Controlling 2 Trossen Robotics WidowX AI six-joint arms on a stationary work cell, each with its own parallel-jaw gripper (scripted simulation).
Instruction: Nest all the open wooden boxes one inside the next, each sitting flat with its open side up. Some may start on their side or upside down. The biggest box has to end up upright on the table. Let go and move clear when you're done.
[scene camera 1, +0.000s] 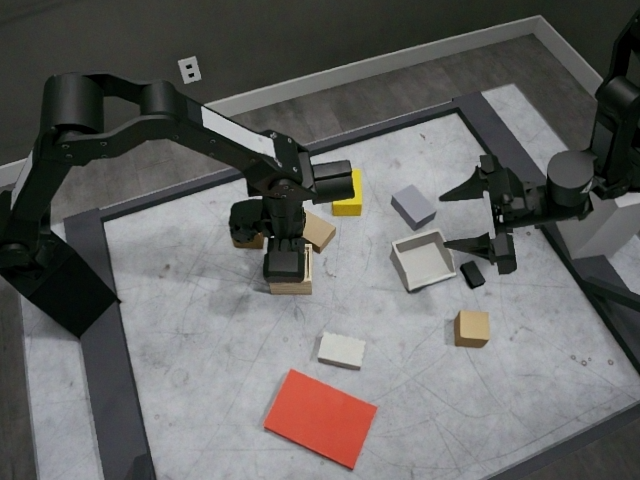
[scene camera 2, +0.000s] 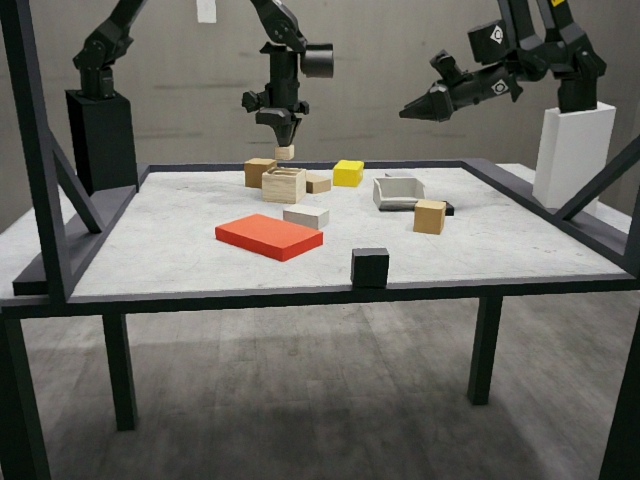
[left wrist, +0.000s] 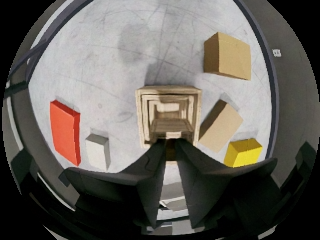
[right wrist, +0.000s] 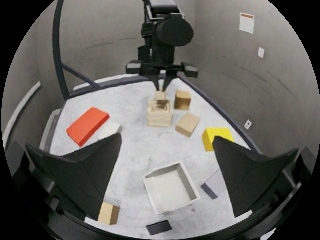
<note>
In view: the left gripper (scene camera 1: 289, 251), the right gripper (scene camera 1: 441, 221), a red slab (scene camera 1: 321, 418), a wooden box (left wrist: 160, 128), a white tray (scene camera 1: 427, 261) and a white block (scene camera 1: 338, 350).
The red slab also shows in scene camera 2 (scene camera 2: 274, 238), in the left wrist view (left wrist: 65, 122) and in the right wrist view (right wrist: 80, 131). The white tray also shows in scene camera 2 (scene camera 2: 395, 192). The white block also shows in scene camera 2 (scene camera 2: 316, 218).
</note>
